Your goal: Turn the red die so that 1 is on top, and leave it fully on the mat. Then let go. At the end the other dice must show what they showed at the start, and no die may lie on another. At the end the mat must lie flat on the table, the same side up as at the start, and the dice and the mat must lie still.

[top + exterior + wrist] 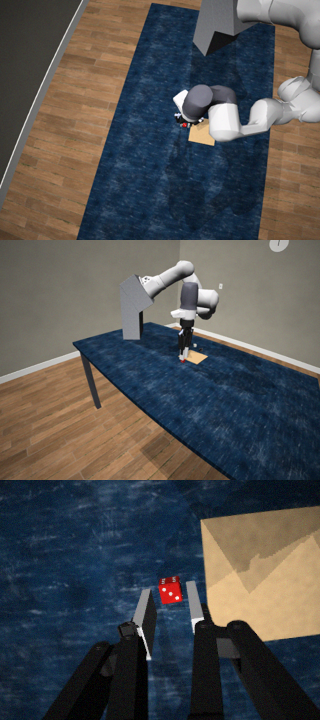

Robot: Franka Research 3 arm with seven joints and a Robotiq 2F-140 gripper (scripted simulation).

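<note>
The red die is 50 mm below my hand. The rest, counted from my hand: white die 170 mm behind, 200 mm to the left, 50 mm below; black die 100 mm behind, 200 mm to the left, 50 mm below; tan mat 40 mm behind, 100 mm to the left, 60 mm below.
</note>
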